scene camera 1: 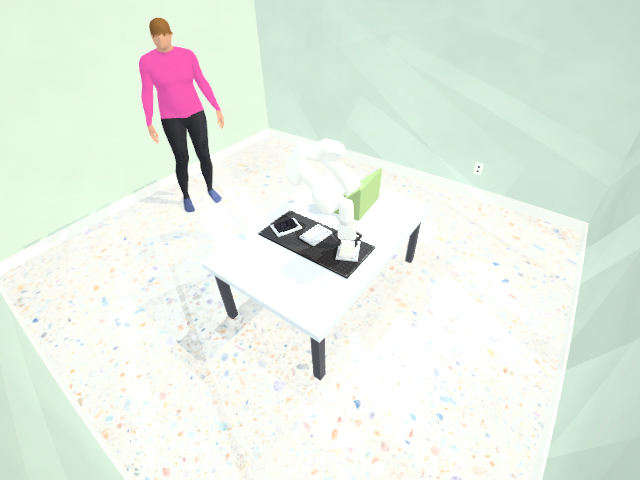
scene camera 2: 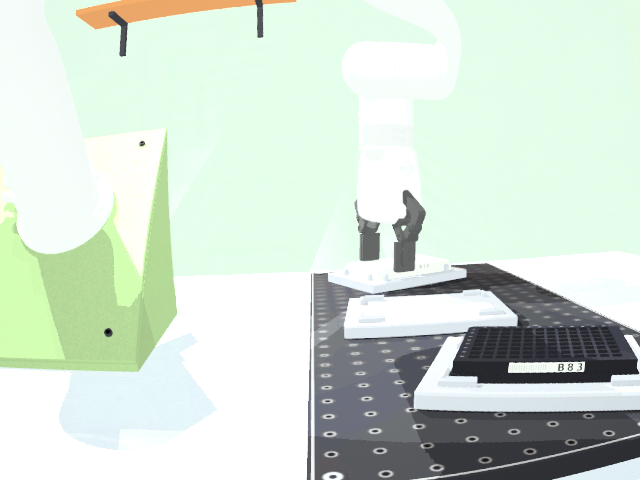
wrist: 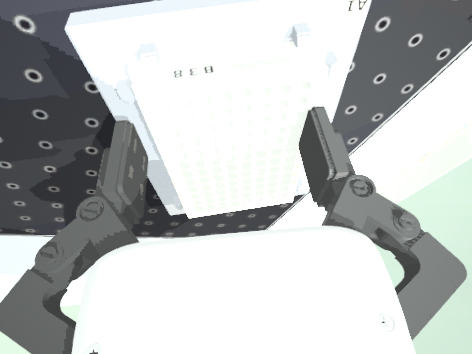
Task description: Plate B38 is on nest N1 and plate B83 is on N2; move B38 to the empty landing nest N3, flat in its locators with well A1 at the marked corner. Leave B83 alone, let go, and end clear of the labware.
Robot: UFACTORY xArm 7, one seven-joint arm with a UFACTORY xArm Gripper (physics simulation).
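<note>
White plate B38 (scene camera 1: 349,250) (scene camera 2: 439,263) (wrist: 225,102) lies on white nest N1 (scene camera 2: 374,287) (wrist: 90,30); an A1 mark shows at one nest corner in the wrist view. My gripper (scene camera 1: 347,242) (scene camera 2: 386,263) (wrist: 222,132) is open, pointing down, with its fingers on either side of B38's long edges and its tips close to plate height. Nothing is held; a gap shows at the left finger. Empty white nest N3 (scene camera 1: 315,235) (scene camera 2: 434,329) is in the middle, its raised corner locators visible. Black plate B83 (scene camera 1: 285,225) (scene camera 2: 547,343) sits on nest N2 (scene camera 2: 516,400).
The nests stand in a row on a black perforated board (scene camera 1: 330,258) (scene camera 2: 351,387) on the white table (scene camera 1: 289,279). A green angled block (scene camera 1: 368,196) (scene camera 2: 87,310) stands beside the arm. An orange shelf (scene camera 2: 180,7) hangs on the wall. A person (scene camera 1: 173,82) stands behind the table.
</note>
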